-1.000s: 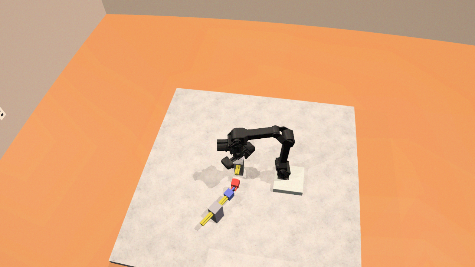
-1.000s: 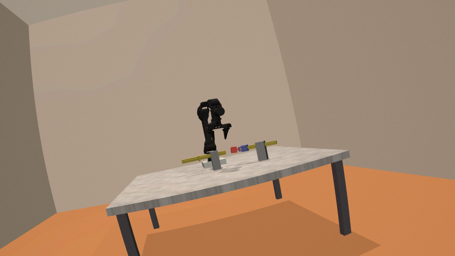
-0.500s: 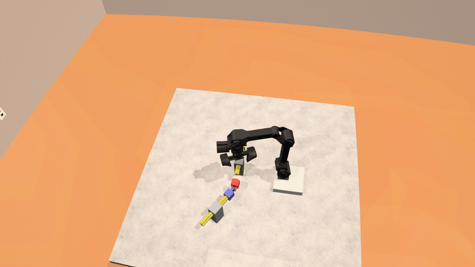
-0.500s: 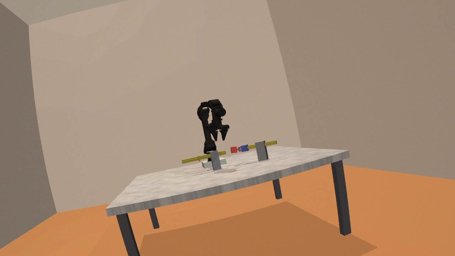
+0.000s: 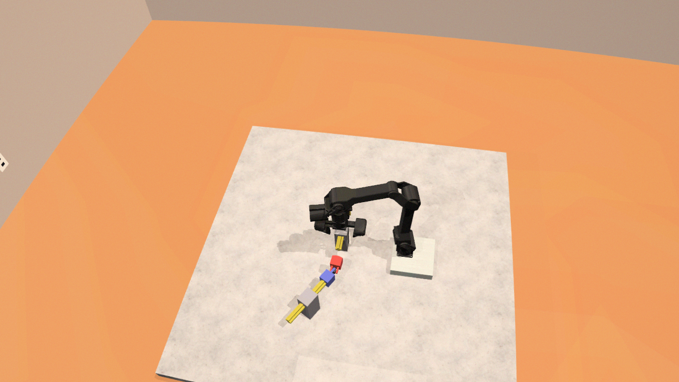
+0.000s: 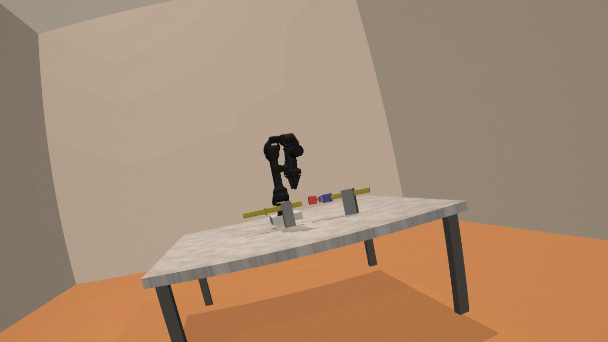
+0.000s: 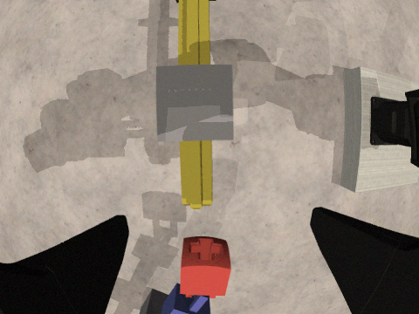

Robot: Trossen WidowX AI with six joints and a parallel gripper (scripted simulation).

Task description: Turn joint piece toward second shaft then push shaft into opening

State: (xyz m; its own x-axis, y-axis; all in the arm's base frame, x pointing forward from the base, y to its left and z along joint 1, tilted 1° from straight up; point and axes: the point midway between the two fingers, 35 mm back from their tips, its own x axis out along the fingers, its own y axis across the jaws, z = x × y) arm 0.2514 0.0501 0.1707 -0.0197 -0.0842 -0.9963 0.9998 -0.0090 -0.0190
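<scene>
The red joint piece lies 9 cm to the left of my gripper tip, 7 cm below it and 1 cm ahead of it.
</scene>
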